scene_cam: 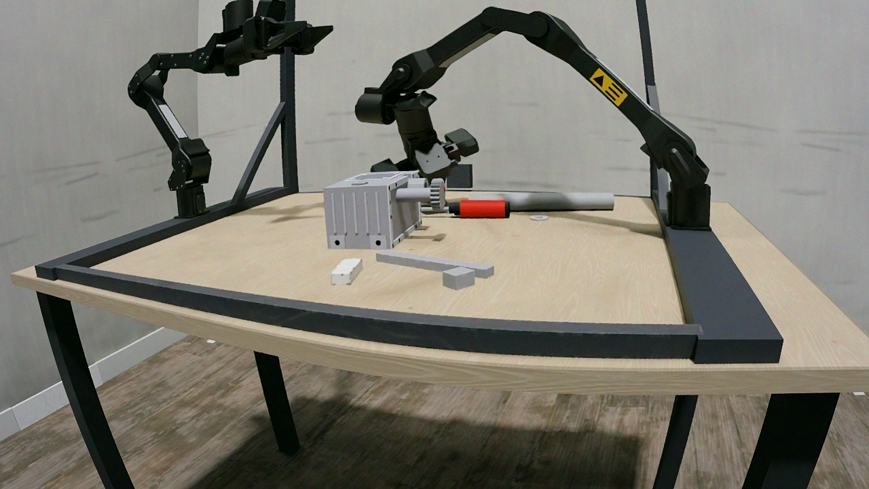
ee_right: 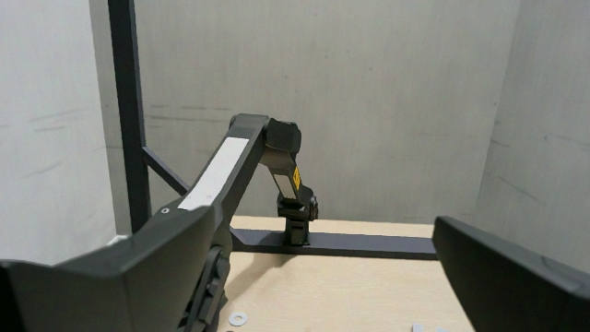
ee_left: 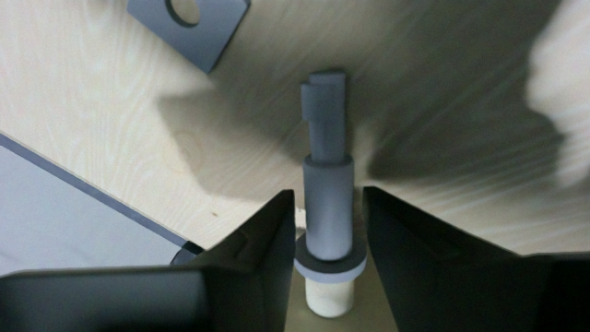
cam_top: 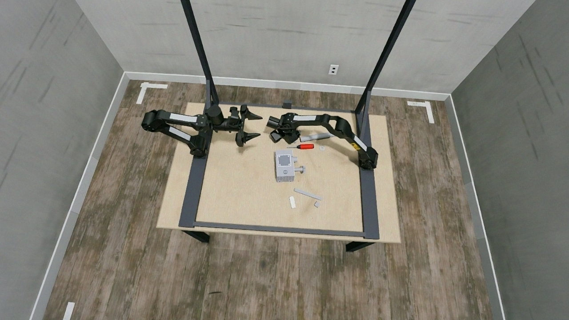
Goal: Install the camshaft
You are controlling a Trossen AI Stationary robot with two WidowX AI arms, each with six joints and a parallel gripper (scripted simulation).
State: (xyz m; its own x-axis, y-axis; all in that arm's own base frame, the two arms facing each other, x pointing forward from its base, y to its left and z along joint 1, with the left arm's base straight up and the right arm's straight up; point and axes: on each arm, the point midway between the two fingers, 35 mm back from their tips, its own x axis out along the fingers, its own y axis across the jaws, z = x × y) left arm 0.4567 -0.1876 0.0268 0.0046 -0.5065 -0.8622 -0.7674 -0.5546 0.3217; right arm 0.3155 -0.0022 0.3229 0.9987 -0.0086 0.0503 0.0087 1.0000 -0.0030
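The red screwdriver lies 100 mm ahead of my left hand, 90 mm to the left of it and 30 mm below it. From my left hand the other things lie so: white block 420 mm ahead, 60 mm to the left, 40 mm below; crank gear 250 mm ahead, 110 mm to the left, 20 mm above; grey bar 370 mm ahead, 140 mm to the left, 40 mm below.
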